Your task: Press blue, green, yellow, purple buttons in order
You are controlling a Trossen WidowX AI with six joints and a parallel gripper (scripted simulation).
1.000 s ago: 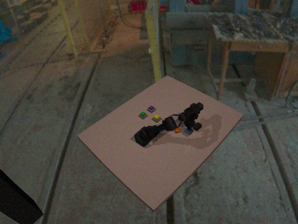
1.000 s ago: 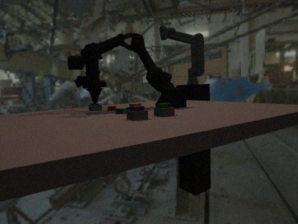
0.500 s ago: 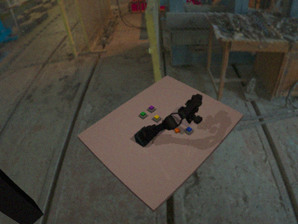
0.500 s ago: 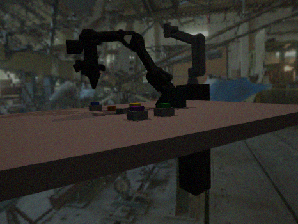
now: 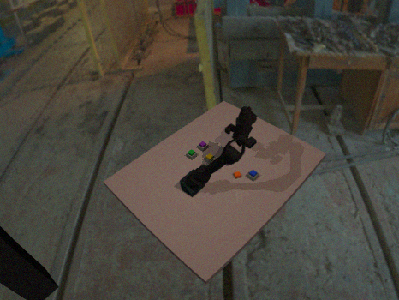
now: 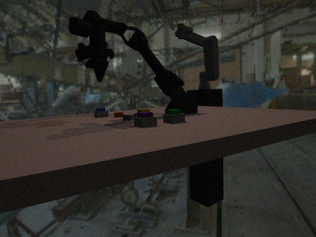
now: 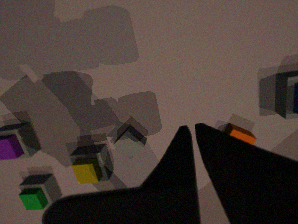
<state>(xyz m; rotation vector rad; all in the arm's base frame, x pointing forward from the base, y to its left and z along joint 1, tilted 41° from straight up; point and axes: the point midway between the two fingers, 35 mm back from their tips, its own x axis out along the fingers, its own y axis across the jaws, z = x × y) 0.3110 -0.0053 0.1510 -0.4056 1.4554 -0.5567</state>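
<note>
The green button lies 120 mm behind my gripper tip, 270 mm to the left of it and 110 mm below it. Round my gripper tip: orange block 90 mm behind, 50 mm to the right, 130 mm below; then blue button 50 mm behind, 130 mm to the right, 110 mm below; then grey block 60 mm behind, 90 mm to the left, 130 mm below.
</note>
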